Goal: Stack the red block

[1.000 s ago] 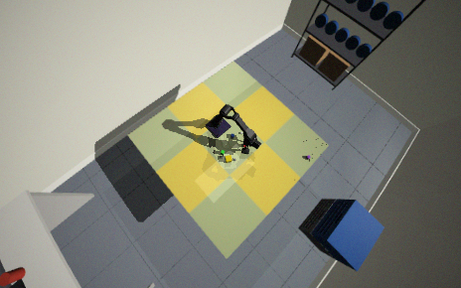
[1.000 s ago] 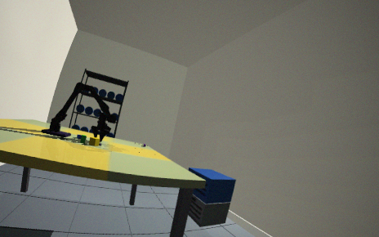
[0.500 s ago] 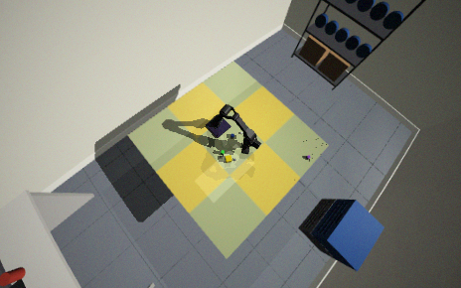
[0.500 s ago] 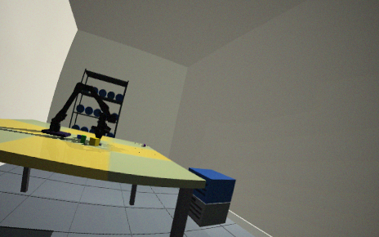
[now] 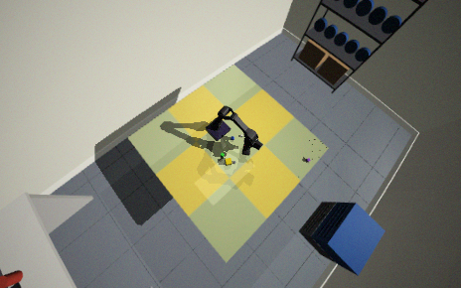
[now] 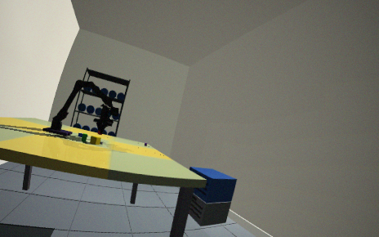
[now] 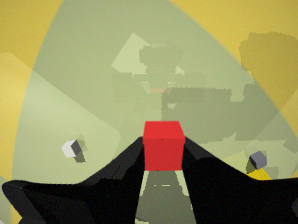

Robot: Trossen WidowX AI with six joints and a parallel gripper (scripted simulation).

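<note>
Now: the yellow block 1 cm behind my gripper tip, 19 cm to the right of it and 3 cm below it. From my gripper tip the other things lie so: blue block (14 cm behind, 2 cm to the right, 5 cm below); red block (right at my gripper tip); purple block (46 cm ahead, 34 cm to the left, 5 cm below).
</note>
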